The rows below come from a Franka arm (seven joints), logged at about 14 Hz.
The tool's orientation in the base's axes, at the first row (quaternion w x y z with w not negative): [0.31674 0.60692 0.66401 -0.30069]
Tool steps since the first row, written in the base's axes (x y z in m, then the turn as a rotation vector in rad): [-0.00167 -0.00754 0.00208 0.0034 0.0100 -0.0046]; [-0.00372 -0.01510 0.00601 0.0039 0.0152 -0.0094]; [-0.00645 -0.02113 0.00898 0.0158 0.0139 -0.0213]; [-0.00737 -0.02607 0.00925 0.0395 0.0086 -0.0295]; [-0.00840 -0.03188 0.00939 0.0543 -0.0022 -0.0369]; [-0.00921 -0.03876 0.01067 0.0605 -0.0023 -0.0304]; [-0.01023 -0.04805 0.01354 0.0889 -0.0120 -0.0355]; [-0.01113 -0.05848 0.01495 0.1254 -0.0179 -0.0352]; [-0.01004 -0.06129 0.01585 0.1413 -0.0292 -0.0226]
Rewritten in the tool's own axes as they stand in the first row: [-0.00617 -0.00232 0.00453 0.0096 0.0043 -0.0048]; [-0.01378 -0.00504 0.00791 0.0165 0.0053 -0.0059]; [-0.01966 -0.00830 0.01065 0.0243 0.0172 0.0032]; [-0.02285 -0.00963 0.01430 0.0260 0.0405 0.0137]; [-0.02647 -0.01114 0.01871 0.0242 0.0545 0.0276]; [-0.03166 -0.01253 0.02327 0.0187 0.0605 0.0240]; [-0.03957 -0.01436 0.02872 0.0149 0.0881 0.0363]; [-0.04704 -0.01614 0.03597 0.0088 0.1240 0.0428]; [-0.04955 -0.01529 0.03768 -0.0091 0.1387 0.0447]
